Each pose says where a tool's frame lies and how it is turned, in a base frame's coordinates. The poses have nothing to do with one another.
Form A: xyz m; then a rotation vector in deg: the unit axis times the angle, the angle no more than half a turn.
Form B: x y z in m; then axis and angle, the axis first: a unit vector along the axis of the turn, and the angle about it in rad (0 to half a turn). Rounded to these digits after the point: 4 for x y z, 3 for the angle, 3 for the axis.
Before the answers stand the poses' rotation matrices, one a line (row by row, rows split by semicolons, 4 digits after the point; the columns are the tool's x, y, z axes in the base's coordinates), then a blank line. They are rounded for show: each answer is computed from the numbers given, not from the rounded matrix.
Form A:
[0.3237 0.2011 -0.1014 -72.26 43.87 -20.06]
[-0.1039 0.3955 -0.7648 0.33 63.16 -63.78]
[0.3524 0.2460 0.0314 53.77 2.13 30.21]
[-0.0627 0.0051 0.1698 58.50 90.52 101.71]
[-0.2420 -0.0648 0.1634 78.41 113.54 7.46]
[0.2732 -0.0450 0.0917 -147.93 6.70 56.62]
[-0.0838 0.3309 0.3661 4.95 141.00 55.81]
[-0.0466 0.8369 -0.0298 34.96 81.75 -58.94]
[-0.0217 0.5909 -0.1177 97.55 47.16 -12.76]
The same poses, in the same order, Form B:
0.7085 -0.1666 0.6858; -0.6277 0.2955 0.7202; -0.3226 -0.9407 0.1048
0.0042 0.7131 0.7010; -0.7080 0.4972 -0.5016; -0.7062 -0.4942 0.5069
0.8733 -0.4152 0.2548; 0.4469 0.4745 -0.7584; 0.1940 0.7761 0.6000
-0.5616 0.0843 0.8231; 0.8078 -0.1596 0.5674; 0.1792 0.9836 0.0215
-0.1834 0.7777 0.6013; 0.8497 0.4330 -0.3009; -0.4944 0.4557 -0.7402
0.7503 -0.2068 -0.6279; 0.0545 -0.9272 0.3706; -0.6588 -0.3123 -0.6844
-0.8787 -0.1172 0.4628; 0.2313 0.7435 0.6274; -0.4177 0.6583 -0.6262
-0.1487 0.8525 0.5011; -0.2061 0.4689 -0.8589; -0.9672 -0.2310 0.1060
0.7339 0.6235 0.2697; 0.4025 -0.0792 -0.9120; -0.5473 0.7778 -0.3091

[0.3237 0.2011 -0.1014 -0.832 0.505 -0.231 1.516]
[-0.1039 0.3955 -0.7648 0.004 0.704 -0.711 1.567]
[0.3524 0.2460 0.0314 0.871 0.035 0.490 1.077]
[-0.0627 0.0051 0.1698 0.395 0.611 0.686 2.586]
[-0.2420 -0.0648 0.1634 0.567 0.822 0.054 2.412]
[0.2732 -0.0450 0.0917 -0.933 0.042 0.357 2.767]
[-0.0838 0.3309 0.3661 0.033 0.929 0.368 2.648]
[-0.0466 0.8369 -0.0298 0.328 0.766 -0.553 1.862]
[-0.0217 0.5909 -0.1177 0.894 0.432 -0.117 1.904]

